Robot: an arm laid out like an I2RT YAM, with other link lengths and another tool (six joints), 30 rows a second.
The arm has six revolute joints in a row. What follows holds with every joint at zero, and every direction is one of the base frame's. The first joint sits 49.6 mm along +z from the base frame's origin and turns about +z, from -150 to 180 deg. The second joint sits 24.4 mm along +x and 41.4 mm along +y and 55.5 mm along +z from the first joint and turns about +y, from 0 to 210 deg. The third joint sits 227 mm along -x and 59.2 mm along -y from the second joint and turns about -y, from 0 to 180 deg. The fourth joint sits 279.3 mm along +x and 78.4 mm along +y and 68.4 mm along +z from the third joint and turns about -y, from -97 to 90 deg. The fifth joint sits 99.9 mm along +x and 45.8 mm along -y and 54.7 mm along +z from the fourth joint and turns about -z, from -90 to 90 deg. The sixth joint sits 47.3 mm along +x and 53.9 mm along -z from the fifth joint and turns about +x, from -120 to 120 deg. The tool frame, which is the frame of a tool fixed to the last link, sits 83 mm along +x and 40 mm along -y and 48 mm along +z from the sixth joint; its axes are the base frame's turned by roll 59.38, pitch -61.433 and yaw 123.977 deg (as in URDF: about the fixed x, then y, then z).
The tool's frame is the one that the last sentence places.
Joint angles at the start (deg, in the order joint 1, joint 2, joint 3, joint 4, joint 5, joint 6):
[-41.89, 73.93, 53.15, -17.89, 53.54, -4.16]
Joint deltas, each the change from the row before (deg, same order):
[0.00, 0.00, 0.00, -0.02, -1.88, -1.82]
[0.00, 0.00, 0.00, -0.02, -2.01, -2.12]
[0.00, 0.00, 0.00, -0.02, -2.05, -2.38]
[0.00, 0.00, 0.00, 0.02, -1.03, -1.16]
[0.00, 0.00, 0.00, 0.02, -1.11, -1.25]
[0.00, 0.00, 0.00, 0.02, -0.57, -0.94]
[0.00, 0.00, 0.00, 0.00, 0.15, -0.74]
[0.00, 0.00, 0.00, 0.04, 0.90, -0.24]
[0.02, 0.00, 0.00, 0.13, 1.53, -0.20]
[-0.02, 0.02, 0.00, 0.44, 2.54, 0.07]
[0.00, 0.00, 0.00, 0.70, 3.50, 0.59]
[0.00, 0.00, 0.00, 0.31, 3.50, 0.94]
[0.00, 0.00, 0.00, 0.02, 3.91, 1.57]
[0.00, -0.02, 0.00, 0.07, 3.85, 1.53]
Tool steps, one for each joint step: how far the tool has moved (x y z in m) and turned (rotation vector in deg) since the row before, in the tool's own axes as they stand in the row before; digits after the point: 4 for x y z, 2 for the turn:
[0.0034, -0.0047, 0.0021, 2.08, 0.91, -1.33]
[0.0039, -0.0051, 0.0022, 2.23, 1.03, -1.60]
[0.0043, -0.0052, 0.0023, 2.29, 1.12, -1.85]
[0.0023, -0.0024, 0.0011, 1.11, 0.61, -0.88]
[0.0025, -0.0026, 0.0012, 1.18, 0.67, -0.95]
[0.0016, -0.0014, 0.0007, 0.67, 0.36, -0.77]
[0.0005, -0.0001, 0.0001, 0.08, -0.09, -0.74]
[-0.0008, 0.0016, -0.0007, -0.63, -0.54, -0.40]
[-0.0014, 0.0028, -0.0013, -1.16, -0.88, -0.44]
[-0.0026, 0.0055, -0.0022, -2.18, -1.41, -0.19]
[-0.0037, 0.0080, -0.0034, -3.19, -1.86, 0.30]
[-0.0046, 0.0073, -0.0035, -3.08, -2.02, 0.39]
[-0.0060, 0.0077, -0.0041, -3.44, -2.34, 0.69]
[-0.0057, 0.0080, -0.0041, -3.48, -2.20, 0.71]

